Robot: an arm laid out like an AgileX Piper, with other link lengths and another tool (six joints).
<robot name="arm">
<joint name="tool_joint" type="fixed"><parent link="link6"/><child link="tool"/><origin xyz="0.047 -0.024 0.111" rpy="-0.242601 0 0.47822"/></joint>
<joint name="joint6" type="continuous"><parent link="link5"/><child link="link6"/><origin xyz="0 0.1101 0" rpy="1.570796 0 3.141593"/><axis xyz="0 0 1"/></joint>
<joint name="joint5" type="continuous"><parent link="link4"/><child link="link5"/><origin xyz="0 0 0" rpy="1.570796 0 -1.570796"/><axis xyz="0 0 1"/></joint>
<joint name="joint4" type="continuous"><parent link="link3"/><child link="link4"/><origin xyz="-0.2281 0.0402 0" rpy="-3.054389 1.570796 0"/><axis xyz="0 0 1"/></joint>
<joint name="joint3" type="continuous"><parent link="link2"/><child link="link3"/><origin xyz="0.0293 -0.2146 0" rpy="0 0 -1.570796"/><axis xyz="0 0 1"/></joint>
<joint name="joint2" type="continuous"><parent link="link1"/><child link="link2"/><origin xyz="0 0 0" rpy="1.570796 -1.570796 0"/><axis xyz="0 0 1"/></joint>
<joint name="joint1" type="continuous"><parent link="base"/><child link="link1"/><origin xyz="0 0 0.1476" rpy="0 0 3.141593"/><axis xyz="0 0 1"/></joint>
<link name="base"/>
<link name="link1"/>
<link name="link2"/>
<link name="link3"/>
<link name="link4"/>
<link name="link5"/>
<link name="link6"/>
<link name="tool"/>
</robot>
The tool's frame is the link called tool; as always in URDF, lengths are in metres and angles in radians. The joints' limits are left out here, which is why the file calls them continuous.
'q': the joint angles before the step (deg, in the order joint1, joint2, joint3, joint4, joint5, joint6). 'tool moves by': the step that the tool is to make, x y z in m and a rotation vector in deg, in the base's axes. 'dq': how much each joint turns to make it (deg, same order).
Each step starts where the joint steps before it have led.
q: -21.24 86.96 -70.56 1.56 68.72 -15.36
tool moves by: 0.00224 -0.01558 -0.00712 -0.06 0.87 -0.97
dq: -2.71 3.30 -1.81 -0.10 -0.66 -1.76
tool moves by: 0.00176 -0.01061 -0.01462 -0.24 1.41 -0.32
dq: -1.25 3.49 -0.25 -0.70 -2.05 -0.80
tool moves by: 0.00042 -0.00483 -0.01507 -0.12 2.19 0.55
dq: 0.00 3.43 -0.10 -1.06 -1.40 -0.24
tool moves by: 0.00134 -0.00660 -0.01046 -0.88 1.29 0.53
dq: 0.00 2.54 -0.24 -1.45 -1.51 0.00
